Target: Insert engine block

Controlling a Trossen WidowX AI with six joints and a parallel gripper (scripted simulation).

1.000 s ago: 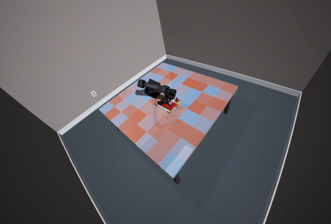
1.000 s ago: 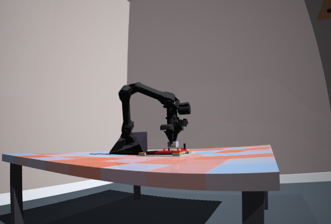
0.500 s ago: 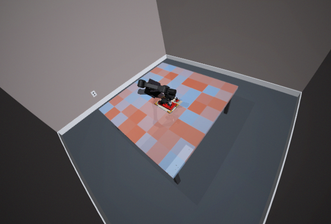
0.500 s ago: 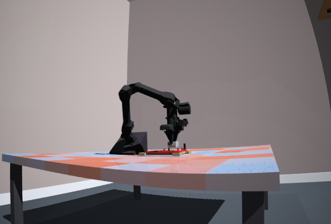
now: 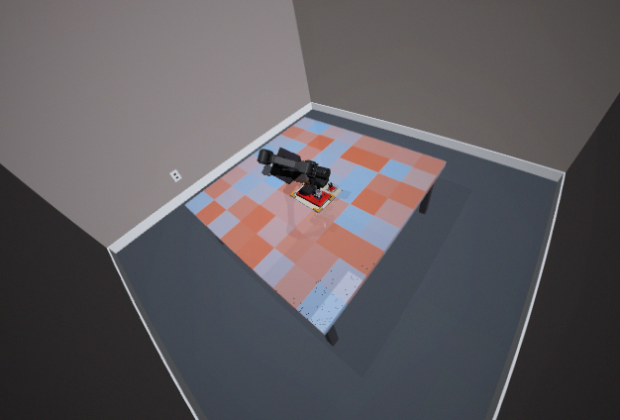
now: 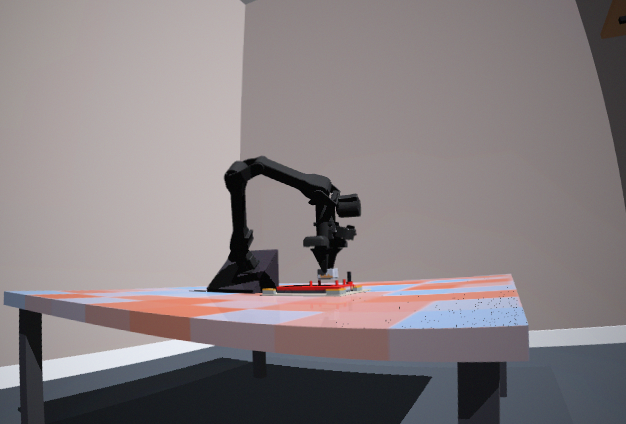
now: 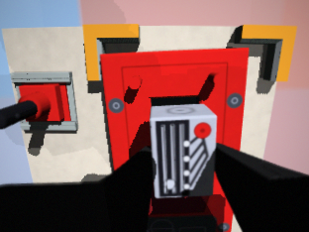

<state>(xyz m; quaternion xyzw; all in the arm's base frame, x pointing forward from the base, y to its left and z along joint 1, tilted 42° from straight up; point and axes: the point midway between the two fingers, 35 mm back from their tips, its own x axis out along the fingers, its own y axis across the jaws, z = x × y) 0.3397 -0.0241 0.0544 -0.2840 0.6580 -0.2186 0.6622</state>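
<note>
My gripper tip is now 40 mm past the tan board, 10 mm to the right of it and 50 mm above it. Round my gripper tip: engine block (10 mm below).
</note>
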